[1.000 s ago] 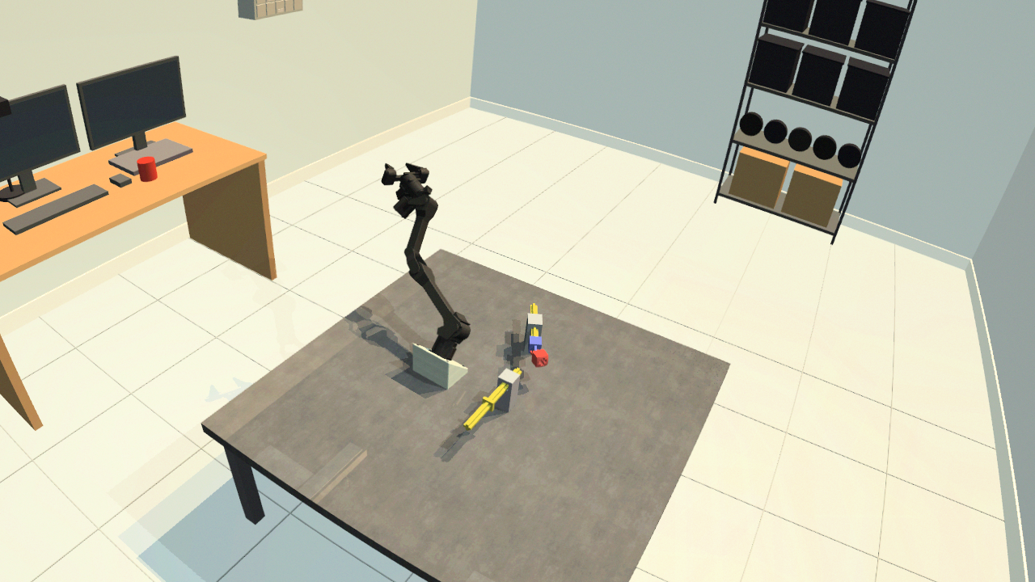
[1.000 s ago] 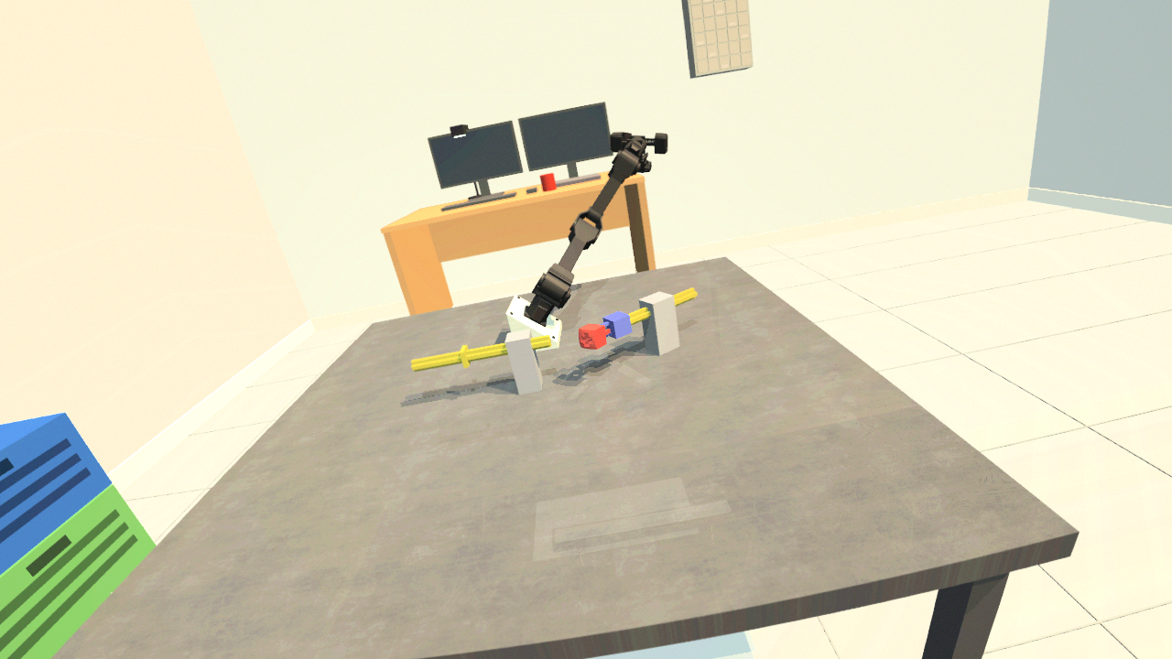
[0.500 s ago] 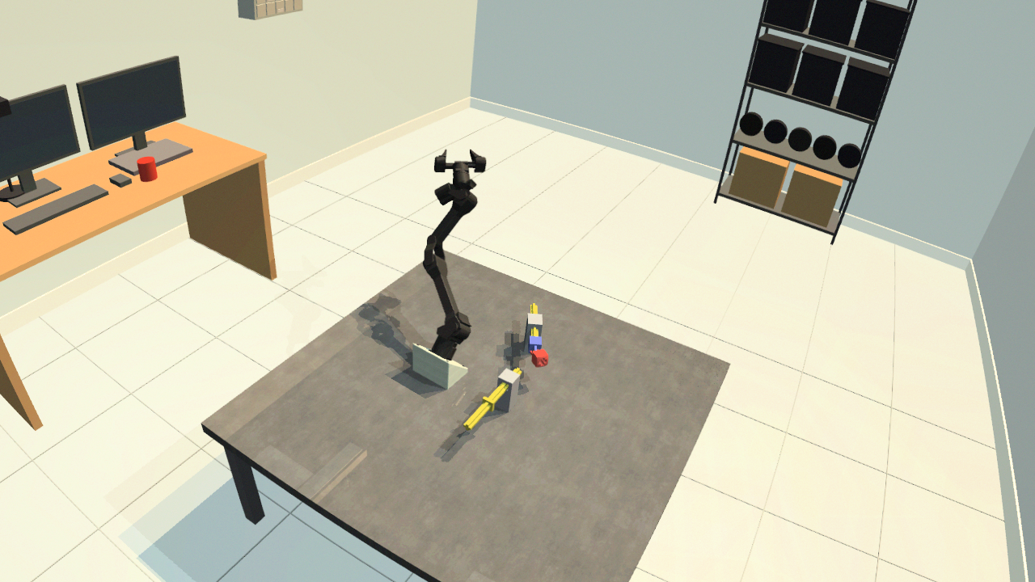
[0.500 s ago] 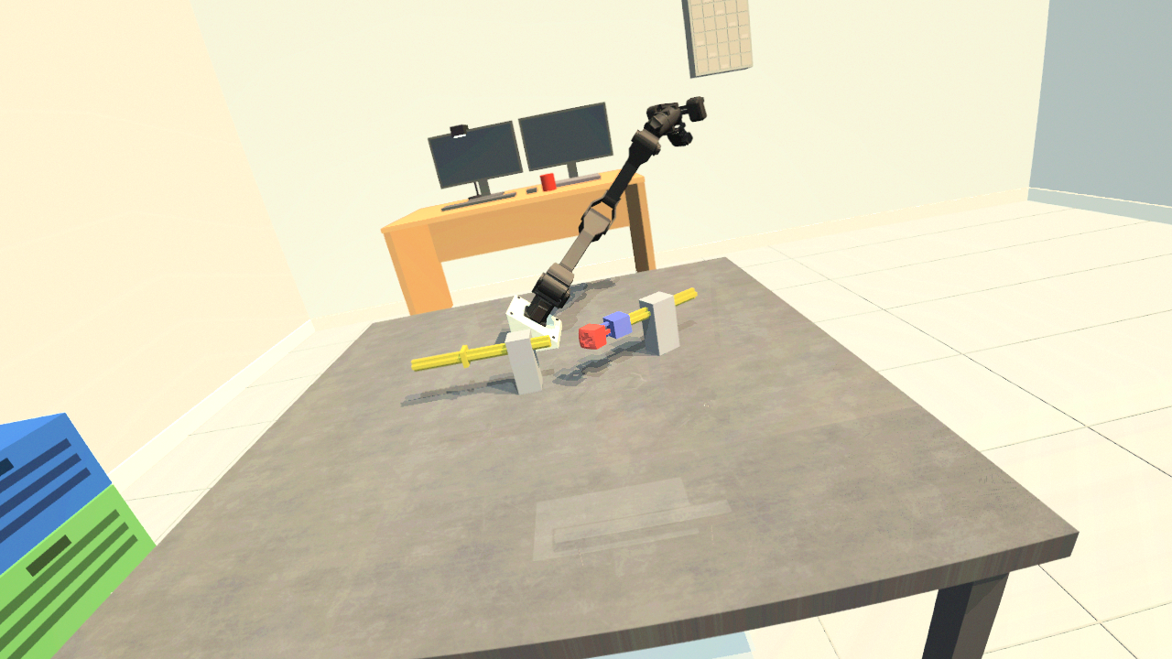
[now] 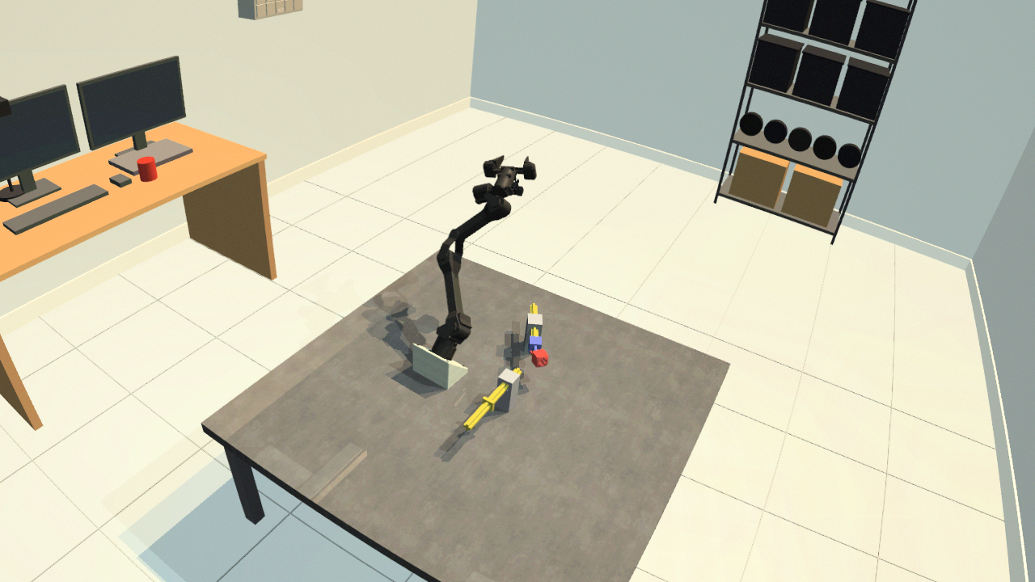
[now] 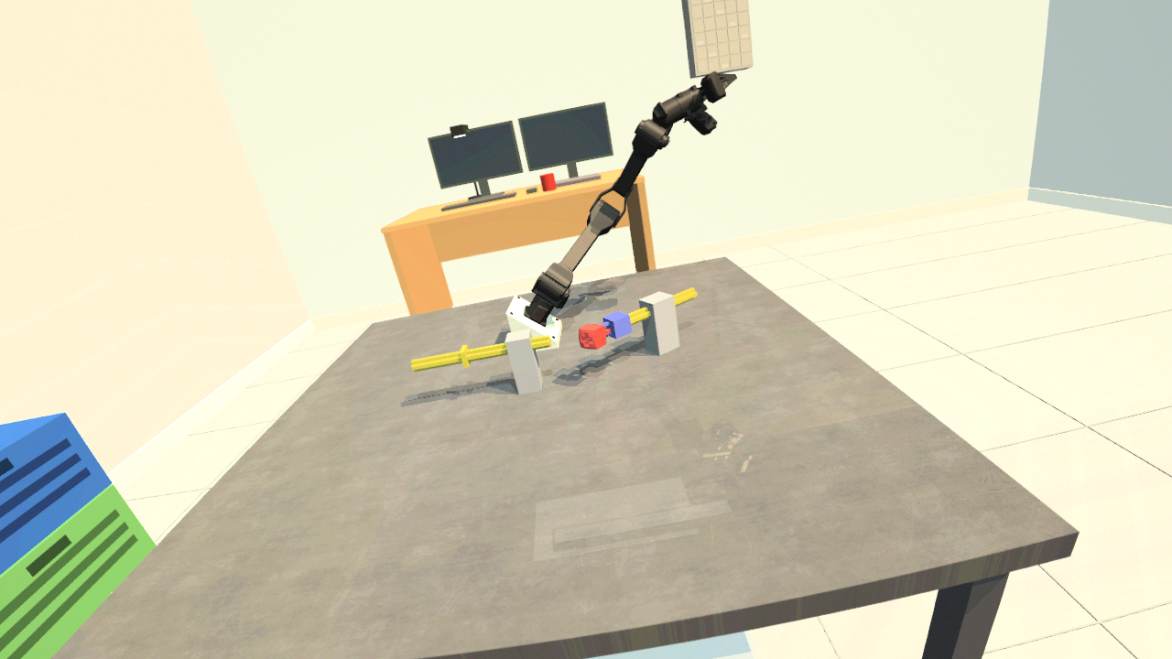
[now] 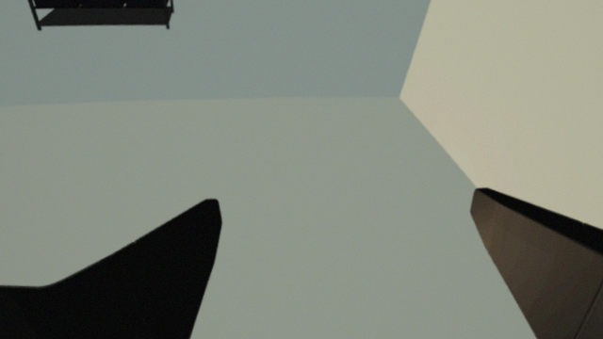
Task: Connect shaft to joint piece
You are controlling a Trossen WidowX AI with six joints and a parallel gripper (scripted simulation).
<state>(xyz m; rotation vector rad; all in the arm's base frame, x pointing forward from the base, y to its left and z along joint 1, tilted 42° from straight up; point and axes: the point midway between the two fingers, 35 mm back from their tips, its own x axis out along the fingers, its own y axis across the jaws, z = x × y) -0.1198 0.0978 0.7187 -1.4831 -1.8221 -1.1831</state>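
Right now the red square joint piece is 390 mm ahead of my gripper tip, 440 mm to the right of it and 450 mm below it.
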